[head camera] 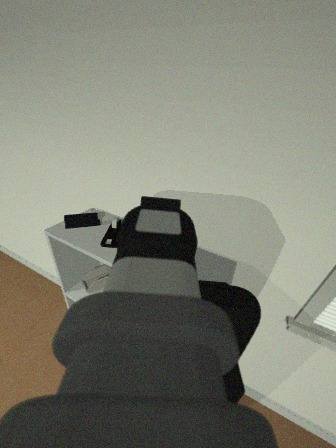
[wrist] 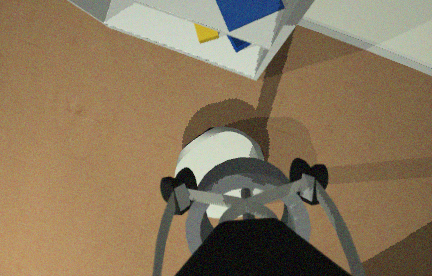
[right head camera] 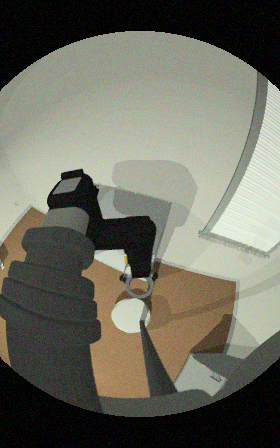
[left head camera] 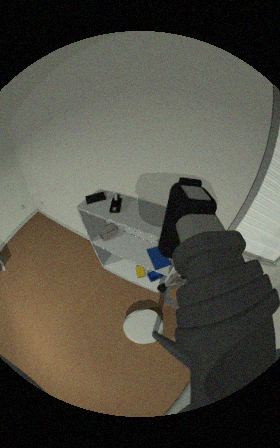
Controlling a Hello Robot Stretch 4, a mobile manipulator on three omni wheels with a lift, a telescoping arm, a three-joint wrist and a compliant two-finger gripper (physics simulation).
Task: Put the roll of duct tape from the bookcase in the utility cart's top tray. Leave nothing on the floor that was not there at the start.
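Places are measured from the robot's base along level axes (x left, y back, z up), in centimetres.
Pixels of known places: gripper, fingertip midpoint: (wrist: 242, 177) (right head camera: 138, 278) (left head camera: 173, 287); robot's base at its link origin: (right head camera: 131, 314) (left head camera: 142, 325).
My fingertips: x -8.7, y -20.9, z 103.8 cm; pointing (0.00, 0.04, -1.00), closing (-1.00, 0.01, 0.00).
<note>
Ahead of a thing's pixels: the offset from my fingertips to its middle. "spot": to the spot under its first point.
The grey roll of duct tape {dx +0.0, dy +3.1, dz +2.5 cm} (right head camera: 139, 296) (wrist: 245, 167) is held between the two fingertips of my gripper (right head camera: 139, 276) (wrist: 242, 177), which is shut on it. The roll hangs in the air, in front of the bookcase (left head camera: 132, 213) (right head camera: 156, 207) (wrist: 150, 29) and high over the floor. In the wrist view it overlaps a white round-topped object. In the head camera view the arm hides the gripper and the roll; the left part of the bookcase (head camera: 94, 239) shows there. I cannot make out the utility cart for certain in these views.
The white round-topped object (left head camera: 142, 327) (right head camera: 131, 316) (wrist: 215, 148) stands on the floor below the gripper. A pale, box-like piece {spot: dx -45.7, dy +96.0, dz -55.0 cm} (right head camera: 200, 375) stands at the lower right. Black items {dx +44.3, dy -62.6, dz +2.2 cm} (head camera: 82, 220) (left head camera: 95, 197) lie on the bookcase top; blue {dx -4.8, dy -38.5, dz -41.7 cm} (left head camera: 158, 257) and yellow {dx +9.1, dy -46.6, dz -94.3 cm} (left head camera: 140, 271) items lie lower. A window is right.
</note>
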